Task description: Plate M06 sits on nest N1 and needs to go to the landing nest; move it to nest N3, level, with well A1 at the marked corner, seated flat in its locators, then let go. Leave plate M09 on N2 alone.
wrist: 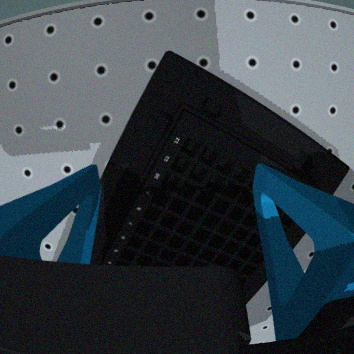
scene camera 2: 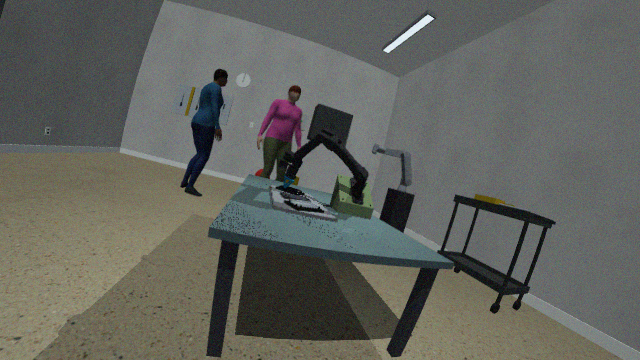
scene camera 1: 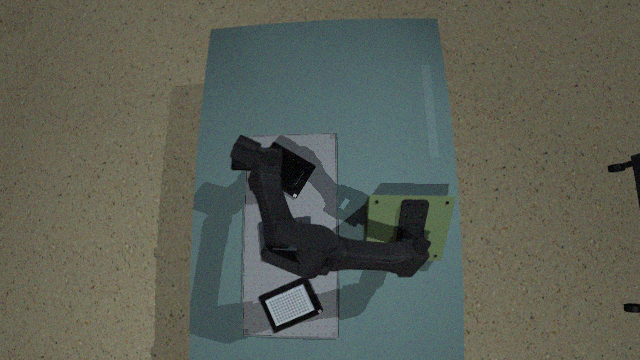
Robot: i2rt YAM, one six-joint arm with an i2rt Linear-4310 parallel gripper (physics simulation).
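Note:
A black well plate (scene camera 1: 296, 170) (wrist: 200, 205) lies in a black nest (wrist: 172, 75) at the far end of the perforated board (scene camera 1: 260, 277) (wrist: 125, 42). White column numbers run along its left edge in the wrist view. My gripper (wrist: 176, 175) (scene camera 2: 288, 183) is open, with its blue fingers low over the plate: the left one beside its left edge, the right one across its right part. The arm hides the fingers in scene camera 1. A white-topped plate (scene camera 1: 290, 305) sits in another black nest (scene camera 1: 275, 328) at the near end. No plate names are readable.
My arm (scene camera 1: 310, 250) (scene camera 2: 345, 152) spans the board's middle and hides most of what lies there. Its green base block (scene camera 1: 442, 225) (scene camera 2: 357, 209) stands beside the board on the blue table (scene camera 1: 320, 75) (scene camera 2: 320, 245). Two people stand beyond the table; a cart (scene camera 2: 505, 207) is at the right.

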